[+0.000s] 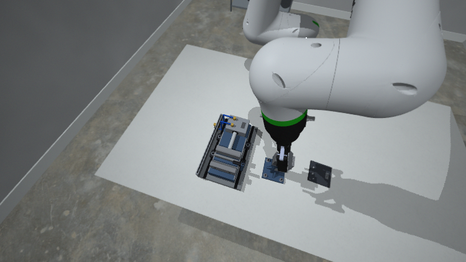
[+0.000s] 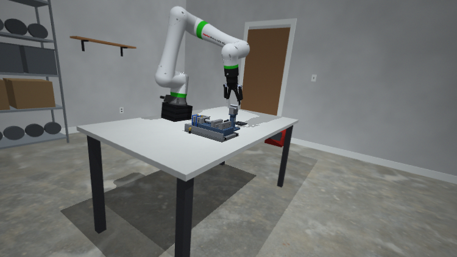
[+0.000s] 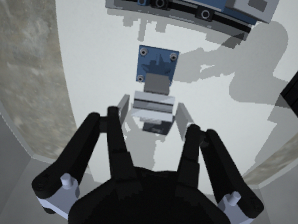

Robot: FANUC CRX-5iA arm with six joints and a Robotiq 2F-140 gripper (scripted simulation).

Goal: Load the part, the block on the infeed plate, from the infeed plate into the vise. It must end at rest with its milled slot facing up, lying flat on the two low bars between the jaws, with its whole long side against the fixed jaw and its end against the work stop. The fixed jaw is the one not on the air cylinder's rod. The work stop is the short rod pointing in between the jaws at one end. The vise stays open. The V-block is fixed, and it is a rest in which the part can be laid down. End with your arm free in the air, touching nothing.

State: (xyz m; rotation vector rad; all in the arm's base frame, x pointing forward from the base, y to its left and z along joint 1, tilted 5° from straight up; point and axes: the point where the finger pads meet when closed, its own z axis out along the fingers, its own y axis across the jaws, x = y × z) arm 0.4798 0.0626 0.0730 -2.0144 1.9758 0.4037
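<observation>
My gripper is now 2 cm above the part. Also, from my hand: air cylinder rod (20 cm to the right, 10 cm below, 5 cm behind); then vise (20 cm to the right, 14 cm below, 3 cm behind); then air cylinder (20 cm to the right, 12 cm behind, 10 cm below).
</observation>
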